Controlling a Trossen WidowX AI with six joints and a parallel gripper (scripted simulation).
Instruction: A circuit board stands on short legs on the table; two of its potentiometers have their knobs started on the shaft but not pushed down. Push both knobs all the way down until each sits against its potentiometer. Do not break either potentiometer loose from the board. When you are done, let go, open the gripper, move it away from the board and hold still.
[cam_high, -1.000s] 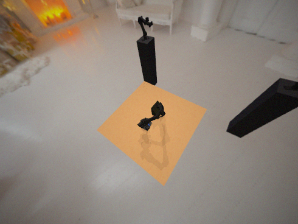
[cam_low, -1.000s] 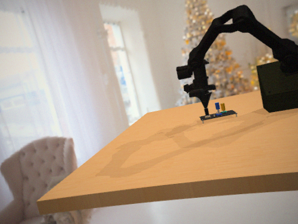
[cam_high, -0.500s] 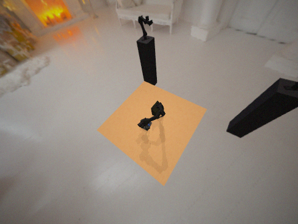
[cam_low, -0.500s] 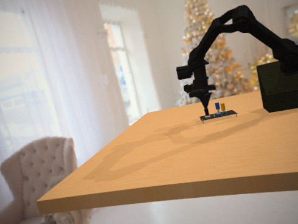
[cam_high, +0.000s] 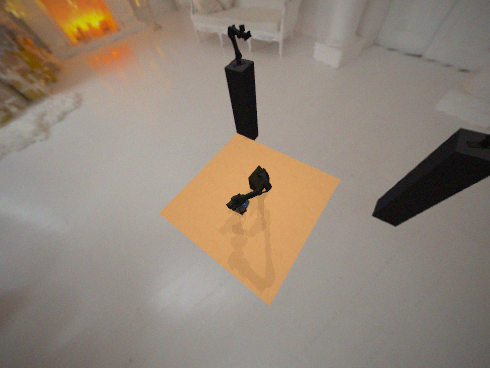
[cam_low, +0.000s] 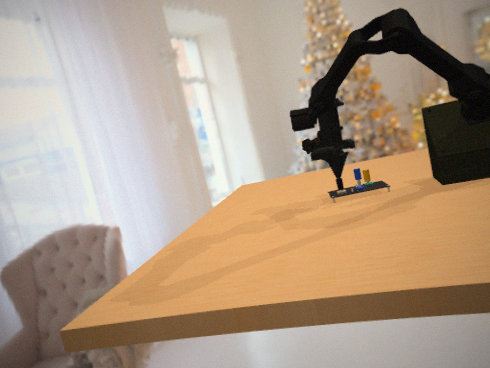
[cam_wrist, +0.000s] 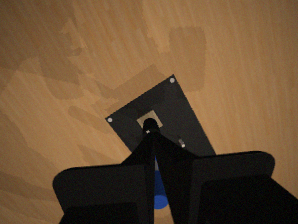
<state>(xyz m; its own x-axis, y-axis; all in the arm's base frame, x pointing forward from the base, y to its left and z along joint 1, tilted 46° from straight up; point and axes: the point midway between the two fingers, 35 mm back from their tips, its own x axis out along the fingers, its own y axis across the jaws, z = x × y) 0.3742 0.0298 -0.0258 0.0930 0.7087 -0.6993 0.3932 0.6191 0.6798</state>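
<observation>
Right now my gripper tip is 1 cm above the black knob. From my gripper tip the other things lie so: yellow knob 8 cm behind, 2 cm to the right, 1 cm below.
</observation>
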